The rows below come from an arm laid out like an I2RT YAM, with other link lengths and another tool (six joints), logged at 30 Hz.
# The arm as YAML. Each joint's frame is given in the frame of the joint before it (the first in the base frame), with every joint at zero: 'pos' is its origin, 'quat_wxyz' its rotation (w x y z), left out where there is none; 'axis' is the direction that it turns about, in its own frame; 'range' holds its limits. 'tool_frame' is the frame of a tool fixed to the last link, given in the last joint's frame.
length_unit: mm
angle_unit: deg
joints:
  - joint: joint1
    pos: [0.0, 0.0, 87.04]
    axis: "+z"
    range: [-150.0, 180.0]
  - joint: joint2
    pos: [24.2, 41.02, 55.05]
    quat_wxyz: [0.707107, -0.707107, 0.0, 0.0]
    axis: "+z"
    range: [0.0, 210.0]
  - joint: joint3
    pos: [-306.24, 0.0, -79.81]
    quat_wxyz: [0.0, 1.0, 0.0, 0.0]
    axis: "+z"
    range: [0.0, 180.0]
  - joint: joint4
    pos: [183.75, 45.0, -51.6]
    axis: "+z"
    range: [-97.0, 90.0]
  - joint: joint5
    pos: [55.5, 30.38, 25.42]
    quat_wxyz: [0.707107, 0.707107, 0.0, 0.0]
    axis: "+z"
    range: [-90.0, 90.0]
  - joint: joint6
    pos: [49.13, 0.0, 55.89]
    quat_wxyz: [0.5, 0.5, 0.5, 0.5]
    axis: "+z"
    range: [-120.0, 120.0]
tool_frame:
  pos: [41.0, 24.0, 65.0]
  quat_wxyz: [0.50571, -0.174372, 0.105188, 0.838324]
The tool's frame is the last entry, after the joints.
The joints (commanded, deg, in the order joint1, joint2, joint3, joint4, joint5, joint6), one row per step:
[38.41, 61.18, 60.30, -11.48, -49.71, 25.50]
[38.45, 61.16, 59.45, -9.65, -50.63, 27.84]
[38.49, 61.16, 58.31, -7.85, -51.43, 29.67]
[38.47, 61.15, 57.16, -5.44, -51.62, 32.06]
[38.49, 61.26, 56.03, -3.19, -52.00, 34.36]
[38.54, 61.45, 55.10, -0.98, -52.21, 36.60]
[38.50, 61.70, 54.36, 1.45, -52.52, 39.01]
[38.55, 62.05, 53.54, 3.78, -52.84, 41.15]
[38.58, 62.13, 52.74, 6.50, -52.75, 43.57]
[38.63, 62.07, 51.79, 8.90, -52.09, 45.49]
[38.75, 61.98, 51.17, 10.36, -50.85, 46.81]
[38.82, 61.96, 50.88, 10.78, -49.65, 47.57]
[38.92, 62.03, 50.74, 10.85, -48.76, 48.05]
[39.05, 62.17, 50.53, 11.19, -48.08, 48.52]
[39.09, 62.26, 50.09, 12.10, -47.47, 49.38]
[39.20, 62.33, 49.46, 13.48, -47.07, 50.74]
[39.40, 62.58, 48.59, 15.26, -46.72, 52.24]
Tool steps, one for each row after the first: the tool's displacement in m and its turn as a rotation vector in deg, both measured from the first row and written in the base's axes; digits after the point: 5 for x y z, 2 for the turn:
[-0.00201, 0.00181, -0.00097, 0.80, 1.65, 0.63]
[-0.00368, 0.00332, -0.00352, 1.33, 3.05, 1.24]
[-0.00377, 0.00492, -0.00502, 2.15, 4.44, 1.15]
[-0.00424, 0.00672, -0.00703, 2.80, 5.97, 1.32]
[-0.00417, 0.00872, -0.00826, 3.48, 7.37, 1.39]
[-0.00368, 0.01097, -0.00812, 4.37, 8.66, 1.50]
[-0.00327, 0.01339, -0.00887, 5.07, 9.90, 1.76]
[-0.00264, 0.01535, -0.00787, 6.18, 10.86, 1.65]
[-0.00152, 0.01650, -0.00787, 7.13, 11.53, 1.05]
[0.00018, 0.01704, -0.00794, 7.81, 12.04, -0.06]
[0.00184, 0.01703, -0.00867, 8.03, 12.60, -1.22]
[0.00304, 0.01715, -0.00961, 8.04, 13.13, -2.06]
[0.00413, 0.01771, -0.01052, 8.11, 13.56, -2.64]
[0.00526, 0.01828, -0.01126, 8.45, 14.09, -3.21]
[0.00555, 0.01925, -0.01193, 8.98, 14.91, -3.50]
[0.00593, 0.02095, -0.01359, 9.48, 15.91, -3.64]

